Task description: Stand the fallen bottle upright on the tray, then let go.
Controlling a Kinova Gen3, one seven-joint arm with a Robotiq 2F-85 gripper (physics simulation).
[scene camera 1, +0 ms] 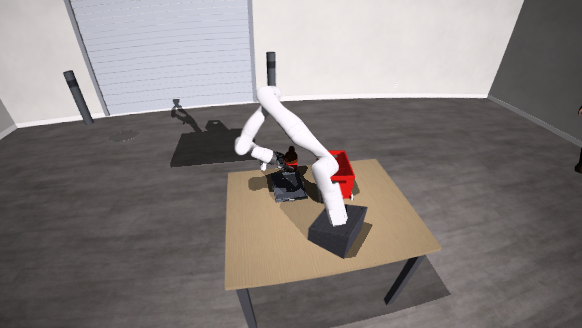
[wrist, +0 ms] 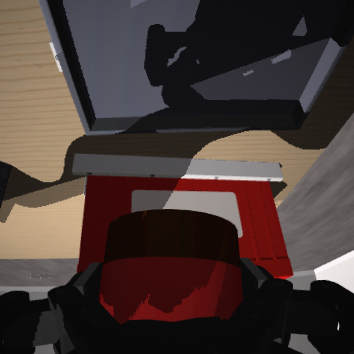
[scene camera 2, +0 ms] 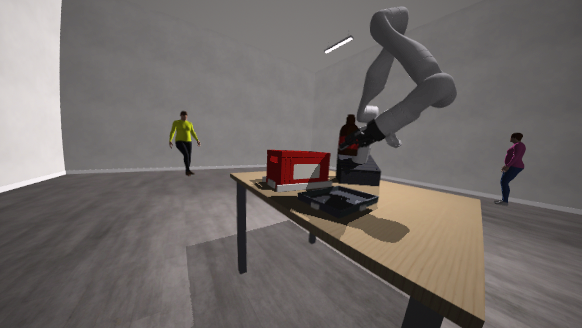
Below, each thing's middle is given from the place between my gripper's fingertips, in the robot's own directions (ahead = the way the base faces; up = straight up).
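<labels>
For the brown bottle (wrist: 166, 264), my hand is now 1 cm to the right of it and 5 cm below it.
</labels>
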